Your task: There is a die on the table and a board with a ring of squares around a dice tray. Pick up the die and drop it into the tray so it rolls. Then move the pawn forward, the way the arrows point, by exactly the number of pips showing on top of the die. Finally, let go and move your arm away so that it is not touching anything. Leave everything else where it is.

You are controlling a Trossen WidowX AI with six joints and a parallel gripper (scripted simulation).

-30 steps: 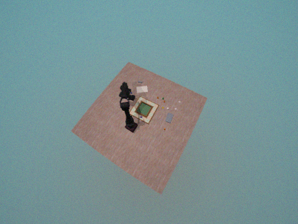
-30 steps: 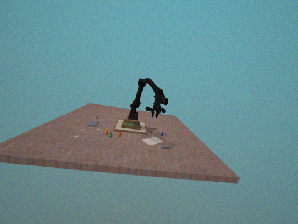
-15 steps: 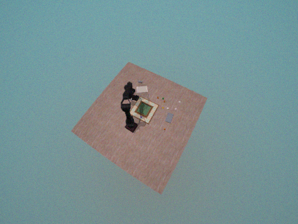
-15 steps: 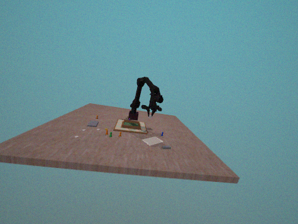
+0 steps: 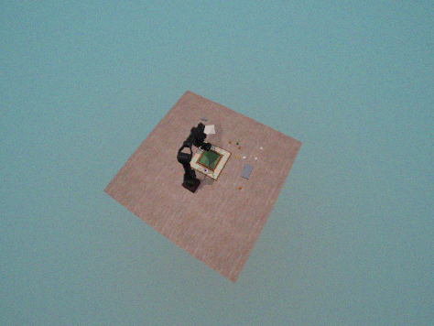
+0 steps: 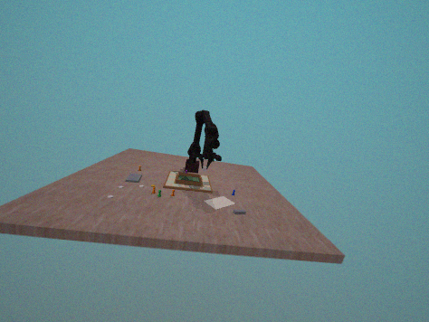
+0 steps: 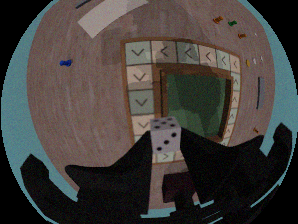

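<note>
My gripper tip is 11 cm past the purple pawn, 13 cm to the left of it and 8 cm above it. Round my gripper tip: white die (right at my gripper tip); blue pawn (8 cm ahead, 21 cm to the left, 9 cm below); green dice tray (9 cm to the right, 10 cm below).
</note>
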